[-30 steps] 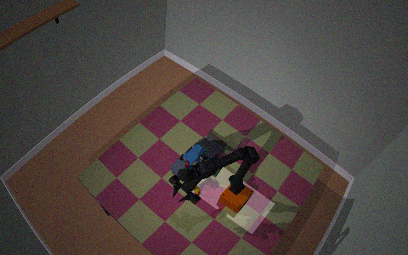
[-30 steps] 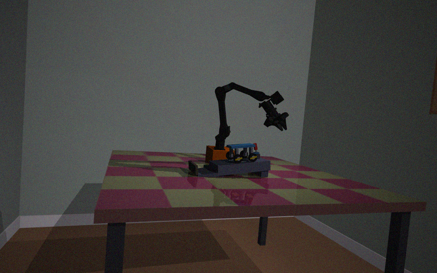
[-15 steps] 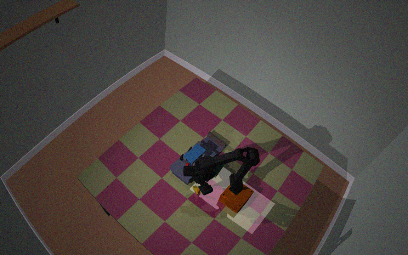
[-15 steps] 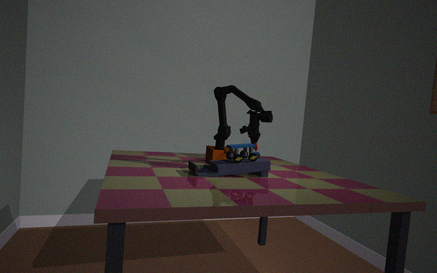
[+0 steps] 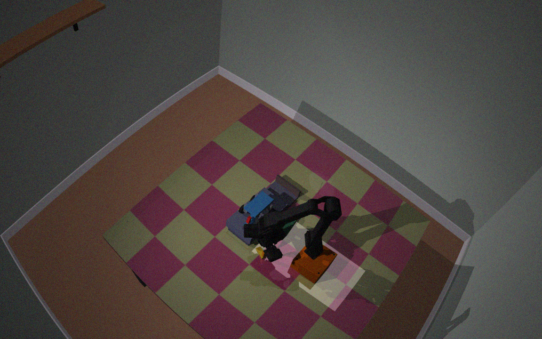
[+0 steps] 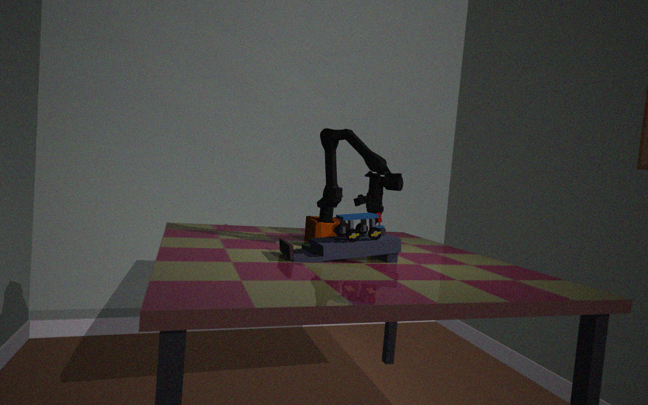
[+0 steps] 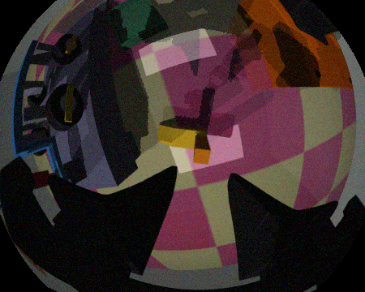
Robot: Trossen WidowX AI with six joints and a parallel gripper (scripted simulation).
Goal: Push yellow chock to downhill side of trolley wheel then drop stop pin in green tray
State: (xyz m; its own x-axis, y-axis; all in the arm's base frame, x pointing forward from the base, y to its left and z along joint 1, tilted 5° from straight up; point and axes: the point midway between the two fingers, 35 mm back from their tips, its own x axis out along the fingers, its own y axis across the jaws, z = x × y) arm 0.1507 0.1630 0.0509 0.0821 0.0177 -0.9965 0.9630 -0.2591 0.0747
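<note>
Now: gripper tip 2 cm short of the yellow chock, 1 cm to the left of it and 7 cm above it. Round my gripper tip: green tray 7 cm ahead, 22 cm to the right, 10 cm below; then red-headed stop pin 14 cm ahead, 2 cm to the right, 3 cm above; then blue-topped trolley 17 cm ahead, 11 cm to the right, 2 cm above.
</note>
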